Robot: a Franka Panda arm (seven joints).
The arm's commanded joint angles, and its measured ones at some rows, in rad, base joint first. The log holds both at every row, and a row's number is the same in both.
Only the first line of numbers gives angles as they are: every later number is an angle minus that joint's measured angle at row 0.
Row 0, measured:
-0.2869, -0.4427, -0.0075, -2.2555, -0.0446, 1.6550, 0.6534
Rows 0 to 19, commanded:
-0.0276, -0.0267, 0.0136, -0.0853, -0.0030, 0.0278, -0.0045
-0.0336, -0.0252, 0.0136, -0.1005, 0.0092, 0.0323, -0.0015
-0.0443, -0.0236, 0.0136, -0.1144, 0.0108, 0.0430, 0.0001
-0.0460, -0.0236, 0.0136, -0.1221, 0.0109, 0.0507, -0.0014
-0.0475, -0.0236, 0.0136, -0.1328, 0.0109, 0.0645, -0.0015
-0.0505, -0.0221, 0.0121, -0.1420, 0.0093, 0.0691, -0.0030
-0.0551, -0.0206, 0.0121, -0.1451, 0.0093, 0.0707, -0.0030
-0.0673, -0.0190, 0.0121, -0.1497, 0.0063, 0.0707, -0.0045
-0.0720, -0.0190, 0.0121, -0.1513, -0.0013, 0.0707, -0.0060
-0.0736, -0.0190, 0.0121, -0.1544, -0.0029, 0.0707, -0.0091
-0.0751, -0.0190, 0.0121, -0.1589, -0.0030, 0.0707, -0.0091
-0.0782, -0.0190, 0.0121, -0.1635, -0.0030, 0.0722, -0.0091
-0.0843, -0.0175, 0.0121, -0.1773, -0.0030, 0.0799, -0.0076
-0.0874, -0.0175, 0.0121, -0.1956, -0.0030, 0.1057, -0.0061
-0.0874, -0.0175, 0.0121, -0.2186, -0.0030, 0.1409, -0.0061
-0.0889, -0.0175, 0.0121, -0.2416, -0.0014, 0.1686, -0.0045
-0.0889, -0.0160, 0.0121, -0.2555, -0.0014, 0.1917, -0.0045
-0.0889, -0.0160, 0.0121, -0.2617, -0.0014, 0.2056, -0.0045
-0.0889, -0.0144, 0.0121, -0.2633, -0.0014, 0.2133, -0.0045
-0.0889, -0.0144, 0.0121, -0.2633, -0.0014, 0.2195, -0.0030
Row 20, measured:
-0.0773, -0.0015, 0.0002, -0.2330, 0.0004, 0.1693, 0.0001
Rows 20 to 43, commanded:
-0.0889, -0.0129, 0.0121, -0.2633, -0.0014, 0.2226, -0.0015
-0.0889, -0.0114, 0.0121, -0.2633, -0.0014, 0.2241, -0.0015
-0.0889, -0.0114, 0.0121, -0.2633, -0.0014, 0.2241, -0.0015
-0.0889, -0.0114, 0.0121, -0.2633, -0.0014, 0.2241, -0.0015
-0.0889, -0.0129, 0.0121, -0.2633, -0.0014, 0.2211, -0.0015
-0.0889, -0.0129, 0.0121, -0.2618, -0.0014, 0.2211, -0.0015
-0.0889, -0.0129, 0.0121, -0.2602, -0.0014, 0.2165, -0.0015
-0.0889, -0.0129, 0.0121, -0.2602, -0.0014, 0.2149, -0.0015
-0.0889, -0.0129, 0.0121, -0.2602, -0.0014, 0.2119, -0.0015
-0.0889, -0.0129, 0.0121, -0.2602, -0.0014, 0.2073, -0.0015
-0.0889, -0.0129, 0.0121, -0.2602, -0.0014, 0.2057, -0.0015
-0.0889, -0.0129, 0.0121, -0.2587, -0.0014, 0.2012, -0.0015
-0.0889, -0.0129, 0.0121, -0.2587, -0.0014, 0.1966, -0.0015
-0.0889, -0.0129, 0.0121, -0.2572, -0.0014, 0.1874, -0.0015
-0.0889, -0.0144, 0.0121, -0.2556, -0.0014, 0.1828, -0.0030
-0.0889, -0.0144, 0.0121, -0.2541, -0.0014, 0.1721, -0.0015
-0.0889, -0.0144, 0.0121, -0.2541, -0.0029, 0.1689, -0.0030
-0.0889, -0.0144, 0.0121, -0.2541, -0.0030, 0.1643, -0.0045
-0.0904, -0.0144, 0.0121, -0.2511, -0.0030, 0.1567, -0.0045
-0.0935, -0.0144, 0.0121, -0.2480, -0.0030, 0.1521, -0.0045
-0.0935, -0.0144, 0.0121, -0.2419, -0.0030, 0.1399, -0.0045
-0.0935, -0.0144, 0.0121, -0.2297, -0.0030, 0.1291, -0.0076
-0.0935, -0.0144, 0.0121, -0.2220, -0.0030, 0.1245, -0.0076
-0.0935, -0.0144, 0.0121, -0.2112, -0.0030, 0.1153, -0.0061
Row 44, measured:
-0.0812, -0.0039, 0.0021, -0.2394, 0.0005, 0.1653, 0.0001
